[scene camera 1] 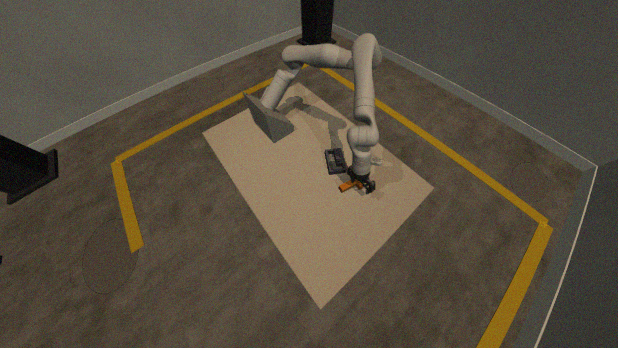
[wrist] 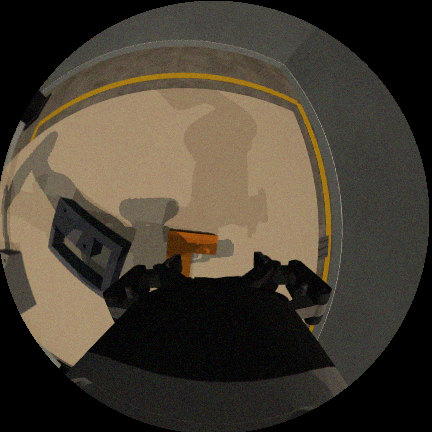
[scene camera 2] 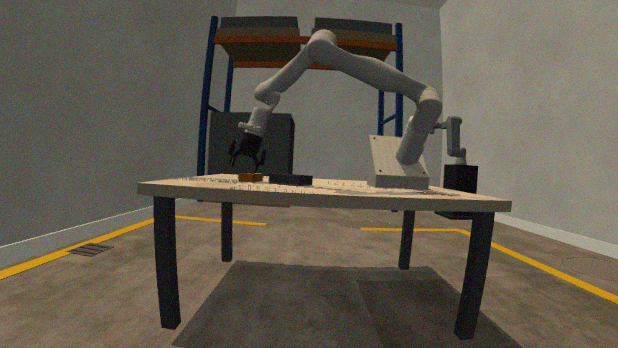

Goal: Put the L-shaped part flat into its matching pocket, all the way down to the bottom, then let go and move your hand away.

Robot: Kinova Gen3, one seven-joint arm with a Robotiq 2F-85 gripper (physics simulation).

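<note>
The orange L-shaped part lies flat on the table, outside the dark block. In the wrist view it is left of centre, and the left finger partly covers its lower leg. The dark grey block with the pocket lies beside it, nearer the robot's base. Its recess shows in the wrist view, lower left. My gripper is open and empty, low over the part. One fingertip is close to the part; whether it touches is unclear.
The pale table top carries the arm's slanted grey base mount. Behind the table in the second scene view stand a blue-posted shelf rack, a dark cabinet and a black pedestal.
</note>
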